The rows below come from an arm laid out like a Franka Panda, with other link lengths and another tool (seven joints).
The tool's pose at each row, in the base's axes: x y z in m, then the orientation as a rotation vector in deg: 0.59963 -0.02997 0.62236 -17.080 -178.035 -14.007; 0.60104 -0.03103 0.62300 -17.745 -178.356 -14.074; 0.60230 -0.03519 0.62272 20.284 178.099 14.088; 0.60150 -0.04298 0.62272 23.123 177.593 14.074; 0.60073 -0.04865 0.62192 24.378 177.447 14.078; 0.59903 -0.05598 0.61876 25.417 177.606 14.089; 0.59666 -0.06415 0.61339 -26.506 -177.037 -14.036; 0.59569 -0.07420 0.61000 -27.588 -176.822 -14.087; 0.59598 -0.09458 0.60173 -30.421 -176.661 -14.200; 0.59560 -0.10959 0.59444 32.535 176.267 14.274; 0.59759 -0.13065 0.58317 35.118 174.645 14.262
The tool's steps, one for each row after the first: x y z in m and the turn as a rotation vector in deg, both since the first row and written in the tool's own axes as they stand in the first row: -0.00157 -0.00066 -0.00079 -0.065 -0.414 0.371; -0.00359 -0.00450 -0.00116 -0.134 -0.944 1.960; -0.00427 -0.01221 -0.00238 -0.176 -1.243 3.778; -0.00461 -0.01797 -0.00247 -0.187 -1.283 4.583; -0.00440 -0.02589 -0.00050 -0.161 -1.034 5.246; -0.00374 -0.03509 0.00352 -0.115 -0.623 6.021; -0.00477 -0.04554 0.00529 -0.157 -0.629 6.725; -0.00909 -0.06652 0.01028 -0.275 -1.066 8.494; -0.01173 -0.08227 0.01514 -0.384 -1.529 9.831; -0.01793 -0.10405 0.02300 -0.574 -2.758 11.556
